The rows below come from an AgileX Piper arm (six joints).
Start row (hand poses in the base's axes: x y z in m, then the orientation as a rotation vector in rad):
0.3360, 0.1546, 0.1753, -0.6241, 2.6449, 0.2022
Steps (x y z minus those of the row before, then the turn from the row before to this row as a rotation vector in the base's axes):
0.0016, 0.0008, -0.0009, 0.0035, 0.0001, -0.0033
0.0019, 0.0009, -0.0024, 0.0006, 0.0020, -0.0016
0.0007, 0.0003, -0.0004, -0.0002, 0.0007, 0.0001
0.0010, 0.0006, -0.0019, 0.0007, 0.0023, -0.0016
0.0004, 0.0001, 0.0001, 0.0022, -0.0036, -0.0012
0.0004, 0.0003, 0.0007, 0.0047, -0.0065, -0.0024
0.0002, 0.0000, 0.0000, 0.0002, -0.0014, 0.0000
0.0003, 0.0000, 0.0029, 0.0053, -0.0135, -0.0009
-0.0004, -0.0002, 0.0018, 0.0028, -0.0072, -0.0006
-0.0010, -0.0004, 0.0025, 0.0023, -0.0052, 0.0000
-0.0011, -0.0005, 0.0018, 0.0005, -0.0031, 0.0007
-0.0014, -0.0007, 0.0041, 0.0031, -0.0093, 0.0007
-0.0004, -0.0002, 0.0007, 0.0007, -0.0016, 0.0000
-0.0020, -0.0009, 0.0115, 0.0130, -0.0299, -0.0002
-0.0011, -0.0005, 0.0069, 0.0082, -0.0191, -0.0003
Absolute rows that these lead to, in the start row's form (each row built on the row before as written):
0.3376, 0.1554, 0.1744, -0.6186, 2.6449, 0.2059
0.3395, 0.1563, 0.1720, -0.6164, 2.6471, 0.2069
0.3402, 0.1566, 0.1716, -0.6166, 2.6478, 0.2069
0.3412, 0.1572, 0.1697, -0.6144, 2.6502, 0.2082
0.3416, 0.1573, 0.1698, -0.6119, 2.6465, 0.2094
0.3420, 0.1576, 0.1705, -0.6068, 2.6396, 0.2125
0.3422, 0.1576, 0.1705, -0.6067, 2.6382, 0.2123
0.3425, 0.1576, 0.1734, -0.6031, 2.6241, 0.2141
0.3421, 0.1574, 0.1752, -0.6010, 2.6166, 0.2150
0.3411, 0.1570, 0.1777, -0.6000, 2.6110, 0.2161
0.3400, 0.1565, 0.1795, -0.6006, 2.6077, 0.2159
0.3386, 0.1558, 0.1836, -0.6001, 2.5978, 0.2168
0.3382, 0.1556, 0.1843, -0.5998, 2.5961, 0.2171
0.3362, 0.1547, 0.1958, -0.5937, 2.5641, 0.2231
0.3351, 0.1542, 0.2027, -0.5896, 2.5437, 0.2267

